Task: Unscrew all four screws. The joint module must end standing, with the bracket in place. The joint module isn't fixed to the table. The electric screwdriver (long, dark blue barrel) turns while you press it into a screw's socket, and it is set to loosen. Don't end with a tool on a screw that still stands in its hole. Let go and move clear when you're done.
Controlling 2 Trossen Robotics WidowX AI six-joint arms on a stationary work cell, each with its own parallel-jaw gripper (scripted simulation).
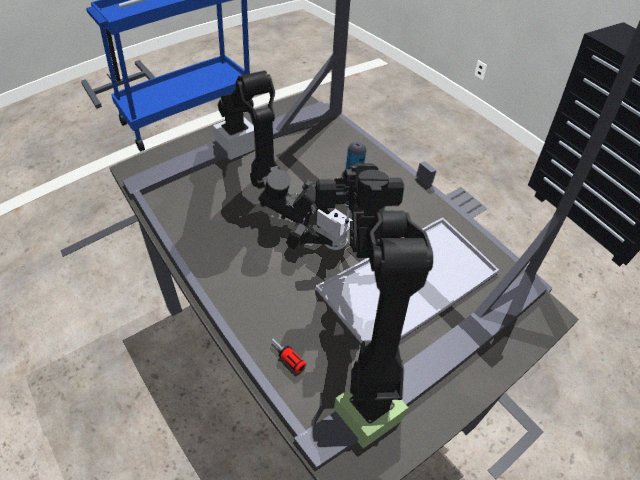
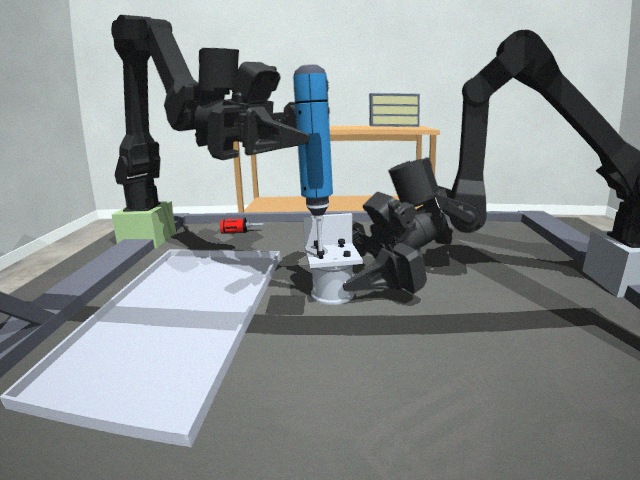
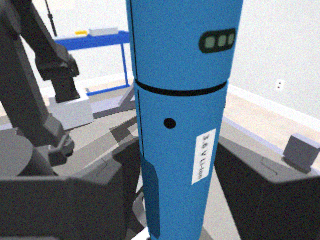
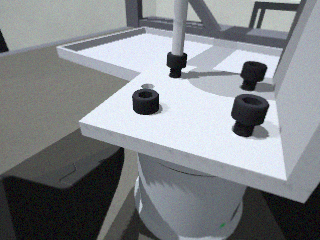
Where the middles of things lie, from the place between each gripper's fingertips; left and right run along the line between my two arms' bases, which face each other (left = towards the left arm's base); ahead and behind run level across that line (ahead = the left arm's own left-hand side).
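The joint module (image 2: pixel 328 282) is there, and my right hand is 1 cm above it, 2 cm past it and 2 cm to the right of it. The white tray (image 2: pixel 146 356) is 14 cm behind my right hand, 21 cm to the left of it and 3 cm below it. There's the white bracket (image 2: pixel 336 226) as well, 2 cm to the left of my right hand, 2 cm behind it and 4 cm above it. Going by its middle, the white bracket is nearer to my right hand than to my left hand.
As for the white bracket and my left hand, the hand is 40 mm to the left of the bracket, 20 mm short of it and 160 mm above it. The joint module is 10 mm ahead of my left hand, 40 mm to the right of it and 200 mm below it, and the white tray is 110 mm behind my left hand, 150 mm to the left of it and 230 mm below it. Going by their middles, the white tray is the farthest from my left hand of the things named here.
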